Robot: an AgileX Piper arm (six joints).
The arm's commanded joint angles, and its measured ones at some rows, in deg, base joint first. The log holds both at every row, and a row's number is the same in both.
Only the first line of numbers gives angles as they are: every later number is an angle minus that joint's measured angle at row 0.
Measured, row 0: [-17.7 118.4 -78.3 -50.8 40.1 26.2]
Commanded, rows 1 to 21: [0.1 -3.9 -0.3 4.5 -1.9 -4.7]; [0.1 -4.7 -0.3 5.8 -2.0 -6.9]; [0.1 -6.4 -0.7 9.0 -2.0 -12.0]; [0.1 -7.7 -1.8 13.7 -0.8 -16.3]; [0.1 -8.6 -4.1 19.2 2.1 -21.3]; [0.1 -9.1 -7.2 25.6 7.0 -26.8]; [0.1 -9.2 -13.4 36.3 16.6 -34.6]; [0.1 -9.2 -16.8 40.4 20.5 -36.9]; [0.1 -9.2 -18.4 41.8 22.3 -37.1]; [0.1 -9.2 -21.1 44.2 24.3 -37.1]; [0.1 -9.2 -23.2 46.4 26.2 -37.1]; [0.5 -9.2 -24.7 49.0 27.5 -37.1]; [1.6 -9.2 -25.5 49.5 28.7 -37.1]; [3.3 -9.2 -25.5 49.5 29.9 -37.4]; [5.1 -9.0 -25.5 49.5 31.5 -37.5]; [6.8 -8.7 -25.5 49.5 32.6 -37.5]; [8.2 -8.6 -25.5 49.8 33.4 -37.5]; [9.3 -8.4 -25.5 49.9 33.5 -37.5]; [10.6 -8.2 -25.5 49.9 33.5 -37.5]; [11.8 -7.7 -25.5 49.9 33.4 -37.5]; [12.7 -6.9 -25.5 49.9 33.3 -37.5]
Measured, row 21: [11.5 -7.9 -25.2 50.0 29.2 -37.1]
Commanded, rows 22 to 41: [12.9 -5.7 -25.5 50.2 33.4 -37.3]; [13.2 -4.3 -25.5 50.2 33.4 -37.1]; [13.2 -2.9 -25.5 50.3 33.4 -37.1]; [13.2 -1.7 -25.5 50.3 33.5 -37.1]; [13.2 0.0 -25.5 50.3 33.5 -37.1]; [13.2 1.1 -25.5 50.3 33.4 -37.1]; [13.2 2.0 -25.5 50.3 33.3 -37.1]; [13.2 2.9 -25.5 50.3 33.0 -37.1]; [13.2 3.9 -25.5 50.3 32.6 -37.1]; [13.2 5.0 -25.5 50.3 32.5 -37.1]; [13.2 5.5 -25.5 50.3 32.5 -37.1]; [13.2 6.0 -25.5 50.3 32.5 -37.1]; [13.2 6.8 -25.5 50.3 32.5 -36.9]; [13.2 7.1 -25.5 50.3 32.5 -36.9]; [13.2 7.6 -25.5 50.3 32.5 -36.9]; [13.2 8.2 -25.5 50.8 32.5 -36.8]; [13.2 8.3 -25.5 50.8 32.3 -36.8]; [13.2 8.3 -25.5 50.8 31.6 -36.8]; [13.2 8.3 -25.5 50.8 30.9 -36.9]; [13.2 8.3 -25.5 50.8 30.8 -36.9]
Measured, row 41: [13.0 8.3 -25.2 50.8 29.5 -37.0]
